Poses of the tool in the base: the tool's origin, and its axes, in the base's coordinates. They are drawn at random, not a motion.
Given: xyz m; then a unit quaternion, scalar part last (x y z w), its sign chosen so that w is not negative.
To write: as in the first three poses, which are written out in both.
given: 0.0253, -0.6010, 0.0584, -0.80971, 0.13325, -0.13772, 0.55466
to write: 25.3, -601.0, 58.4, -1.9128, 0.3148, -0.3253
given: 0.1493, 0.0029, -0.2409, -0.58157, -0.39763, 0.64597, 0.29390
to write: 149.3, 2.9, -240.9, -1.5485, -1.0587, 1.7200
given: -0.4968, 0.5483, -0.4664, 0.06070, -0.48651, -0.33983, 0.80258
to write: -496.8, 548.3, -466.4, 0.1301, -1.0426, -0.7282
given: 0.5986, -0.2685, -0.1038, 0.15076, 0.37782, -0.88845, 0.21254
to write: 598.6, -268.5, -103.8, 0.4186, 1.0491, -2.4670
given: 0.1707, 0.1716, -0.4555, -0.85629, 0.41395, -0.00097, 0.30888
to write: 170.7, 171.6, -455.5, -2.2630, 1.0940, -0.0026
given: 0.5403, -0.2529, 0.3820, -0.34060, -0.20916, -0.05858, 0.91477
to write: 540.3, -252.9, 382.0, -0.7012, -0.4306, -0.1206
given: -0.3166, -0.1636, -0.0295, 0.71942, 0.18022, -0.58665, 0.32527
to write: -316.6, -163.6, -29.5, 1.8860, 0.4725, -1.5379
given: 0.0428, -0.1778, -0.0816, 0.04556, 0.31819, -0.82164, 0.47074
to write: 42.8, -177.8, -81.6, 0.1116, 0.7795, -2.0128
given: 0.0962, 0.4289, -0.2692, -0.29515, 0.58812, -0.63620, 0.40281
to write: 96.2, 428.9, -269.2, -0.7457, 1.4859, -1.6073
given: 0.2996, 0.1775, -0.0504, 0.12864, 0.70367, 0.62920, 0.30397
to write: 299.6, 177.5, -50.4, 0.3408, 1.8642, 1.6669
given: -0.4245, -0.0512, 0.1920, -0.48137, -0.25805, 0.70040, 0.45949
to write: -424.5, -51.2, 192.0, -1.1852, -0.6353, 1.7244
